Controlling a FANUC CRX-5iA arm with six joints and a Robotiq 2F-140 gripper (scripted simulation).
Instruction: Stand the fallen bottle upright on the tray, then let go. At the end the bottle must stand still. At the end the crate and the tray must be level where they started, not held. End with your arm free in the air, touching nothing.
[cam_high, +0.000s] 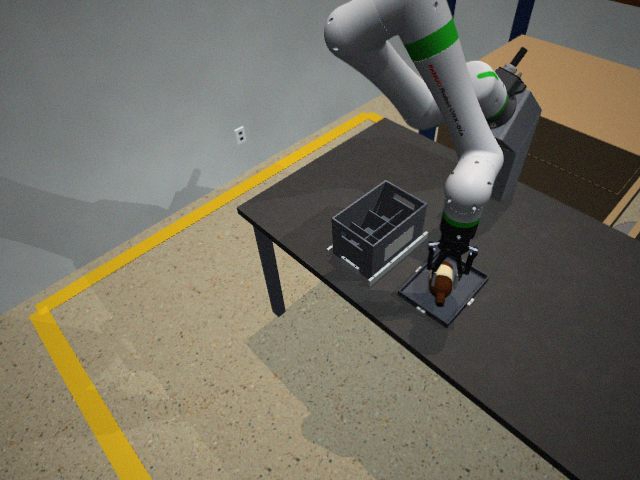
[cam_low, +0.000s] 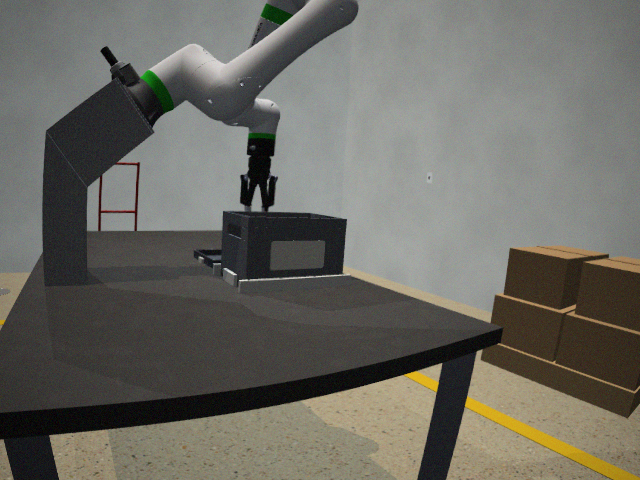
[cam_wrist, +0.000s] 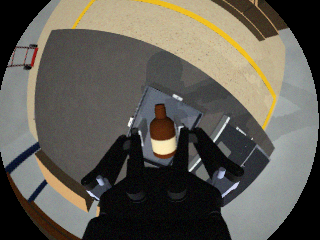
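Now: the brown bottle 10 cm below my hand, 4 cm to the right of it and 3 cm behind it. From my hand the other things lie so: dark crate: 31 cm to the right, 6 cm below, 1 cm ahead; then dark tray: 13 cm below, 6 cm behind, 4 cm to the right.
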